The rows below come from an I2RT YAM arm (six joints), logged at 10 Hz.
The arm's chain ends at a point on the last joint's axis. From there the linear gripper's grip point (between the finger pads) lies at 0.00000 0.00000 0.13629 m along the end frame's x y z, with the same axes.
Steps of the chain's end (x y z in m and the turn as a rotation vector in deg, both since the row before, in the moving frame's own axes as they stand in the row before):
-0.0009, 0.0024, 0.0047, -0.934, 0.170, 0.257
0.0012, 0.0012, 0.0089, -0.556, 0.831, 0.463
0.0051, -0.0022, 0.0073, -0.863, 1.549, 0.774
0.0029, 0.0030, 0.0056, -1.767, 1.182, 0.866
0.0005, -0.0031, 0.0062, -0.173, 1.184, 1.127
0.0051, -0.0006, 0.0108, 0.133, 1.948, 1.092
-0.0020, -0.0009, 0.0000, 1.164, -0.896, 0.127
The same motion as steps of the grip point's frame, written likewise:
-0.0005, 0.0046, 0.0047, -0.934, 0.170, 0.257
0.0032, 0.0025, 0.0089, -0.556, 0.831, 0.463
0.0088, -0.0001, 0.0072, -0.863, 1.549, 0.774
0.0057, 0.0072, 0.0055, -1.767, 1.182, 0.866
0.0033, -0.0027, 0.0062, -0.173, 1.184, 1.127
0.0097, -0.0009, 0.0107, 0.133, 1.948, 1.092
-0.0041, -0.0037, 0.0000, 1.164, -0.896, 0.127

